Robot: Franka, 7 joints.
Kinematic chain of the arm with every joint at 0, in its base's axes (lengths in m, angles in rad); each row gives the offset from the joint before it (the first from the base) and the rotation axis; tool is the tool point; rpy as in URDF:
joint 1: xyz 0 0 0.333 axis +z
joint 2: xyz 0 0 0 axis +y
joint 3: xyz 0 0 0.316 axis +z
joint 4: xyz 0.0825 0 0 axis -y
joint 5: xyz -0.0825 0 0.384 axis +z
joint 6: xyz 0 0 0 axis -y
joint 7: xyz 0.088 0 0 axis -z
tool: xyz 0 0 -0.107 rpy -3.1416 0 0
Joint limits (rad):
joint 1: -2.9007..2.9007
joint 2: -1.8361..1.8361
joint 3: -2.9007..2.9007
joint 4: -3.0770..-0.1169
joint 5: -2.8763..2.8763
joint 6: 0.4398..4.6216
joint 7: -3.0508..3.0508
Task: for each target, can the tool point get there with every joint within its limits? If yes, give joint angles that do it. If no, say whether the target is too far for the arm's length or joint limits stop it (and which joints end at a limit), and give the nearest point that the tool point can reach.
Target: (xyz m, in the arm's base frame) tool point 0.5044 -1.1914 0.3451
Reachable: no: too far | nearest point 0.3344 -0.7900 0.3410 | short by 0.436 m
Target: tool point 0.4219 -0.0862 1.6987
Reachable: no: too far | nearest point 0.2528 -0.0516 1.1512 | short by 0.574 m
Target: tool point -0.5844 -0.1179 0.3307
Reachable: yes | joints 1.3987 -1.1835 1.8691 -1.8924 -1.0875 1.7083 1.5082
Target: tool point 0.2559 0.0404 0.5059
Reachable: yes | joints 2.2185 1.5513 -1.9417 -2.7579 2.2531 3.3001 -2.4416
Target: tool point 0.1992 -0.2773 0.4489
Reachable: yes | joints -2.1182 -1.4456 1.3567 -2.6929 2.1781 3.0275 -1.3288
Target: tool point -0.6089 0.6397 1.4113
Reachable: no: too far | nearest point -0.3748 0.3937 0.9967 | short by 0.536 m
